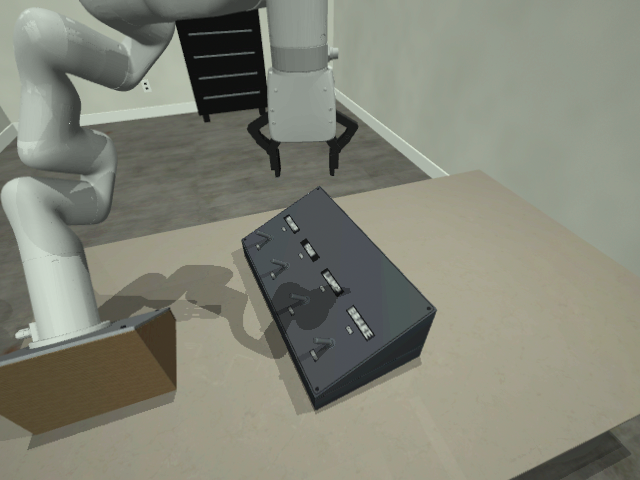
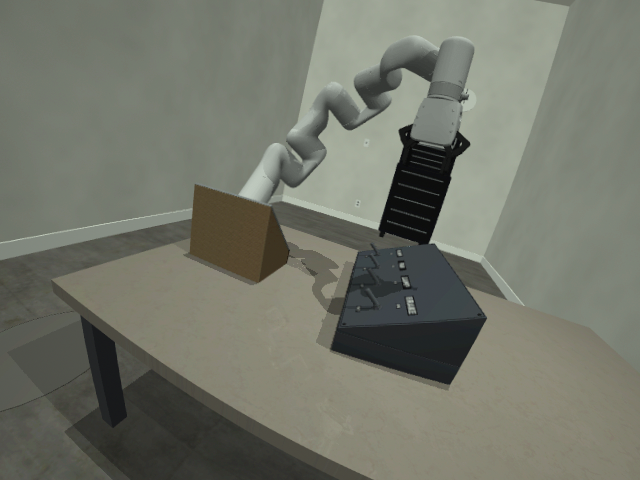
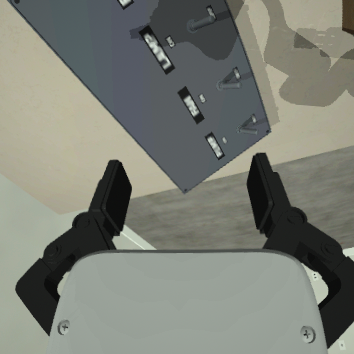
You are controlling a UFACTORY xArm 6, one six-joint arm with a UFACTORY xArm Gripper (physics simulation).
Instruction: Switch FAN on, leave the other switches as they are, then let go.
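Frame: origin at the arm's base, x back, y left, z down, level; metres.
Seen in the pictures: gripper, fingertip midpoint: [image 1: 305, 172] [image 2: 423, 170] [image 3: 186, 170]; arm's base, link origin: [image 1: 72, 336] [image 2: 240, 218].
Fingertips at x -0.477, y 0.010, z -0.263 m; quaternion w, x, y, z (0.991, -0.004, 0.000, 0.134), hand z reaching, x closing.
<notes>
Offsets run from my fingertips to a thing's top centre. "spot": to the spot under its first point. Level surfaces: height alone.
A dark grey switch box with a sloping top [image 1: 361, 258] [image 2: 444, 289] [image 3: 120, 90] stands on the table. It bears a row of several levers with name plates. The FAN plate {spot: dx -0.025, dy +0.097, dz +0.273 m} [image 1: 309, 250] [image 2: 401, 265] [image 3: 191, 105] is second from the far end, between the LAMP plate {spot: dx -0.044, dy -0.020, dz +0.273 m} [image 1: 331, 282] [image 3: 157, 50] and the end plate {spot: dx -0.006, dy +0.219, dz +0.273 m} [image 1: 291, 223] [image 3: 215, 145]. The FAN lever {dx +0.056, dy +0.086, dz +0.263 m} [image 1: 279, 264] [image 2: 373, 261] [image 3: 229, 85] leans away from its name plate, toward the low edge. My gripper [image 1: 305, 174] [image 2: 424, 165] [image 3: 186, 170] is open and empty, high above the box's far end, touching nothing.
A brown wedge-shaped block [image 1: 98, 379] [image 2: 227, 235] stands by the arm's base on the table {dz +0.391 m} [image 1: 516, 310] [image 2: 258, 330]. A black drawer cabinet [image 1: 224, 64] [image 2: 416, 201] stands on the floor behind. A wall [image 1: 491, 93] rises to the right.
</notes>
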